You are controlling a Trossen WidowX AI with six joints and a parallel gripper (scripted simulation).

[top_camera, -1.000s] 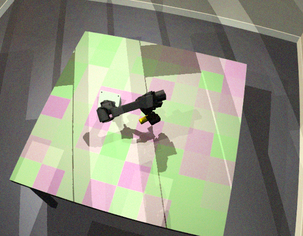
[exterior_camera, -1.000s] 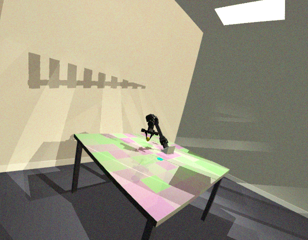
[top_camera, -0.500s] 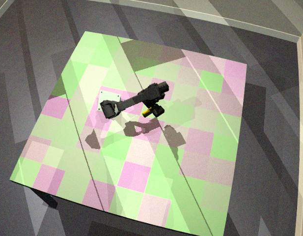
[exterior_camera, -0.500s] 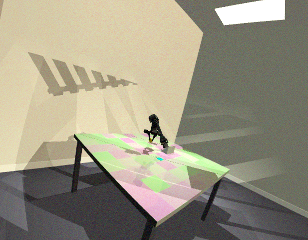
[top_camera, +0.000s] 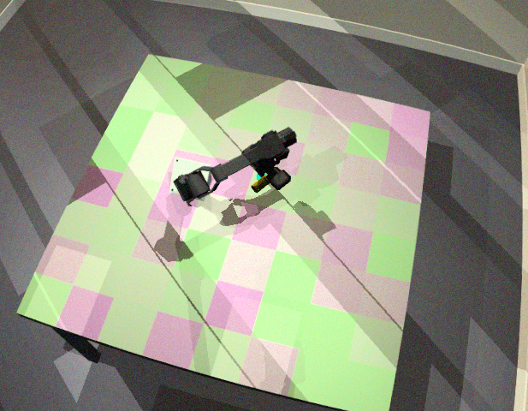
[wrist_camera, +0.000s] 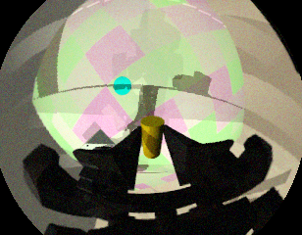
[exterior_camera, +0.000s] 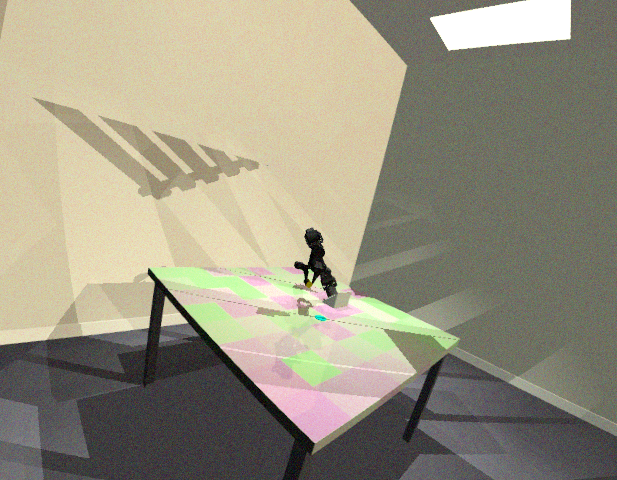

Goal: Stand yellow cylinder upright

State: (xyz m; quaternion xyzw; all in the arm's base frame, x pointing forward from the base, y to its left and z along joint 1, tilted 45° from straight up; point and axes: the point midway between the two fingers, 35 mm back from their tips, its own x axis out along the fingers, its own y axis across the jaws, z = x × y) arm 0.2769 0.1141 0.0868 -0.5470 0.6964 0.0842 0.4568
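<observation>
Now: the cyan circle 3 cm behind my gripper tip, 11 cm to the left of it and 15 cm below it. Round my gripper tip: yellow tall cylinder: 1 cm behind, 2 cm to the right.
</observation>
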